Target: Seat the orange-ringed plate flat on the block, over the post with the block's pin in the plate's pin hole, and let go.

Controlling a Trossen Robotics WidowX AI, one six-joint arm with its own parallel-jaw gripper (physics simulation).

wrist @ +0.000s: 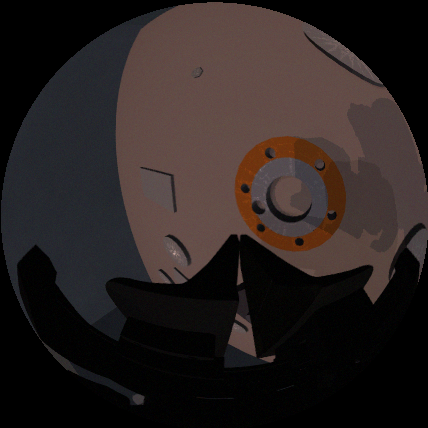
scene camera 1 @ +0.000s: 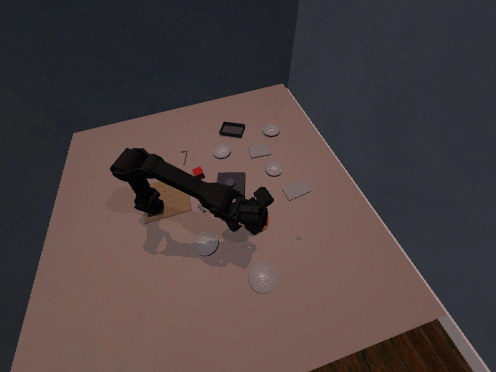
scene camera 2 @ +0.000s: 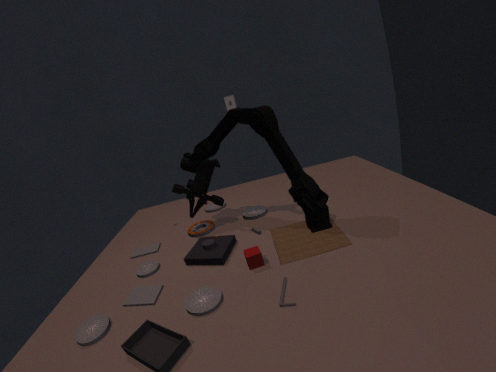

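Seen in the pictures: gripper, fingertip midpoint: (wrist: 237, 240) (scene camera 2: 191, 217); arm's base, link origin: (scene camera 1: 155, 208) (scene camera 2: 319, 225).
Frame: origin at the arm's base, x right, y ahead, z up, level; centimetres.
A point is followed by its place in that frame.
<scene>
The orange-ringed plate (scene camera 1: 267, 221) @(z 1.1, x 19.9, y 43.8 cm) (scene camera 2: 192, 231) @(z 0.9, x 15.6, y 42.6 cm) (wrist: 279, 146) @(z 1.0, x 21.4, y 41.8 cm) lies flat on the table beside the block, with a round centre hole and a smaller pin hole in its grey part. The dark square block (scene camera 1: 240, 178) @(z 2.1, x -2.2, y 38.6 cm) (scene camera 2: 202, 257) @(z 2.1, x -6.1, y 35.4 cm) lies flat, with its round post (scene camera 1: 230, 182) @(z 3.7, x -0.5, y 33.8 cm) (scene camera 2: 208, 243) @(z 3.7, x -1.5, y 33.6 cm) uncovered. The block's pin is too small to make out. My gripper (scene camera 2: 192, 215) @(z 6.3, x 15.6, y 41.3 cm) (wrist: 237, 240) @(z 6.3, x 15.6, y 41.3 cm) is shut and empty, fingertips together, above the table near the plate. In the wrist view the tips show just outside the plate's rim. In scene camera 1 the arm hides the fingertips and most of the plate.
A red cube (scene camera 1: 198, 172) @(z 3.7, x -10.1, y 21.2 cm) (scene camera 2: 254, 257) @(z 3.1, x -13.0, y 20.5 cm) stands near the block. Several pale discs, two flat pale slabs (scene camera 1: 297, 190) @(z 0.3, x 10.1, y 60.7 cm) (scene camera 1: 259, 151) @(z 0.3, x -16.0, y 51.8 cm), a black tray (scene camera 1: 232, 137) @(z 0.3, x -30.2, y 41.8 cm) (scene camera 2: 155, 346) @(z 0.0, x -34.1, y 42.9 cm) and an L-shaped rod (scene camera 1: 186, 157) @(z 0.2, x -24.1, y 15.5 cm) (scene camera 2: 284, 292) @(z 0.1, x -24.8, y 15.3 cm) lie around. A wooden board (scene camera 1: 177, 202) @(z 0.0, x 0.0, y 9.4 cm) (scene camera 2: 300, 245) @(z -0.1, x -7.9, y 7.9 cm) lies at the arm's base.
</scene>
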